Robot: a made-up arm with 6 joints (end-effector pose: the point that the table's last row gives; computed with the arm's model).
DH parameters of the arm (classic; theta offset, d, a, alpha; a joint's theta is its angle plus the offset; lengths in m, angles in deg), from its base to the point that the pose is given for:
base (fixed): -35.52 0 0.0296 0
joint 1: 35.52 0.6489 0.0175 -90
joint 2: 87.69 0 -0.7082 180
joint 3: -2.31 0.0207 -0.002 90
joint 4: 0 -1.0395 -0.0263 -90
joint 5: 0 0.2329 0.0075 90
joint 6: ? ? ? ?
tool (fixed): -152.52 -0.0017 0 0
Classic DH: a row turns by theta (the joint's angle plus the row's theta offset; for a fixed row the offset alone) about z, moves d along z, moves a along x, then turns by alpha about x.
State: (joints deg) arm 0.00 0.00 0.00 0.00 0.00 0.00
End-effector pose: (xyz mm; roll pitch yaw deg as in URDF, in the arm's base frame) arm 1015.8 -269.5 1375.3 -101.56 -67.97 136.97
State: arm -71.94 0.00 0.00 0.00 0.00 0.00
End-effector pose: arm 91.6 -1038.3 1375.3 -101.56 -67.97 65.03
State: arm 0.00 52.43 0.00 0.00 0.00 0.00
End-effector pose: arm 1211.3 -269.5 319.6 18.13 -51.49 24.27
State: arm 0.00 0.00 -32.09 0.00 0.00 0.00
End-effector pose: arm 872.6 -269.5 839.7 -4.92 -68.59 44.52
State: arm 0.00 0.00 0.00 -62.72 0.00 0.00
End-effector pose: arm 1015.8 -158.9 1160.3 137.44 -40.72 -111.21
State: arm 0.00 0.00 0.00 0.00 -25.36 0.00
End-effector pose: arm 1015.3 -269.5 1391.9 -21.02 -72.77 59.74
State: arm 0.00 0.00 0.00 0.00 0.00 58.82
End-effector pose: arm 1015.8 -271.9 1375.2 -61.18 -15.13 106.50
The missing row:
joint 6: -7.27 0.0381 0.0022 -36.45
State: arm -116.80 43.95 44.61 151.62 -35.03 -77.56
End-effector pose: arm -468.5 -1440.7 1264.5 -88.05 3.32 -28.77
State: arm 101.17 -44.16 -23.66 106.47 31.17 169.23
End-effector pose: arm -95.1 338.3 1702.6 141.69 -24.66 18.96
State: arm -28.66 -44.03 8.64 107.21 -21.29 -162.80
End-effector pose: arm 13.1 81.9 2065.9 179.63 1.09 179.53
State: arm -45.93 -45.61 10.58 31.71 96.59 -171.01
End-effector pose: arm -152.3 -158.0 2060.0 -137.74 -51.61 -89.58
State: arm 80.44 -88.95 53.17 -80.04 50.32 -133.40
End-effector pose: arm -146.2 -1363.4 1439.3 -133.16 -56.52 119.09
